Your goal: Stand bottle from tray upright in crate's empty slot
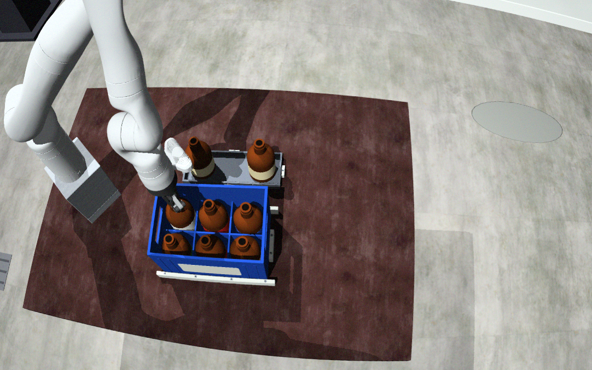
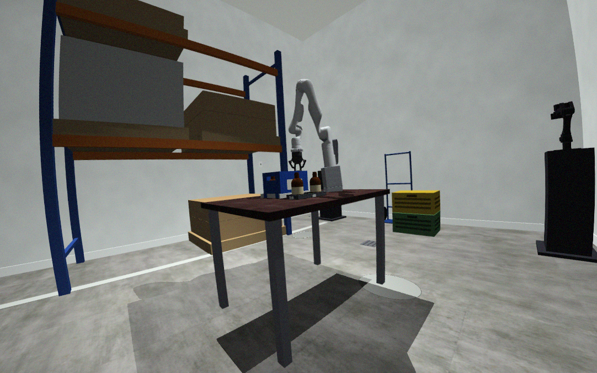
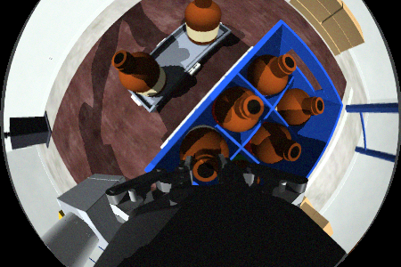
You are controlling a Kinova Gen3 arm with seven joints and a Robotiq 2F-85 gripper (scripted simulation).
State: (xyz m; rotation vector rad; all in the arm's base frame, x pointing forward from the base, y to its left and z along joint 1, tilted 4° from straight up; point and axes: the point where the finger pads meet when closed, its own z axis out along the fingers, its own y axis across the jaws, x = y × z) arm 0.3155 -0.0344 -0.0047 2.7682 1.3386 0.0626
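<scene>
My hand is 70 mm above the brown bottle. Round my hand: grey tray (190 mm to the left, 160 mm below, 90 mm ahead); then crate (90 mm below, 90 mm ahead, 30 mm to the right).
</scene>
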